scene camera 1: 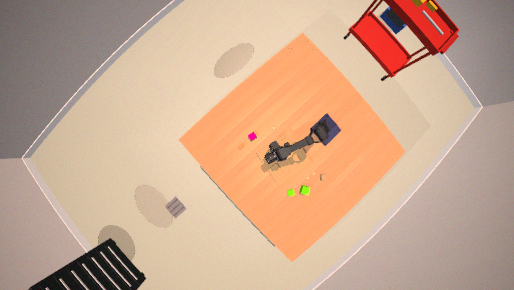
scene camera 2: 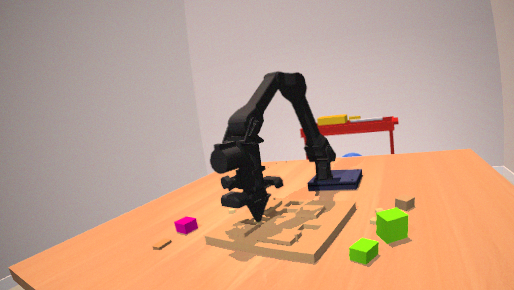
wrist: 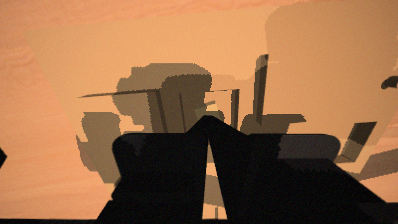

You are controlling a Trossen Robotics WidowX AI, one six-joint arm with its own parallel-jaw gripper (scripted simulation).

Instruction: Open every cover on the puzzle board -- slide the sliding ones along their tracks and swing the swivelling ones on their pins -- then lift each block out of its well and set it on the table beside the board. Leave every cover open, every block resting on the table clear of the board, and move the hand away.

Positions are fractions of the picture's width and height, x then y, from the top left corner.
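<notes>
A wooden puzzle board (scene camera 1: 0.56,0.59) is visible, as is my gripper (scene camera 2: 0.50,0.76). The wrist view shows both the board (wrist: 0.48,0.27) and the gripper (wrist: 0.52,0.54).
</notes>
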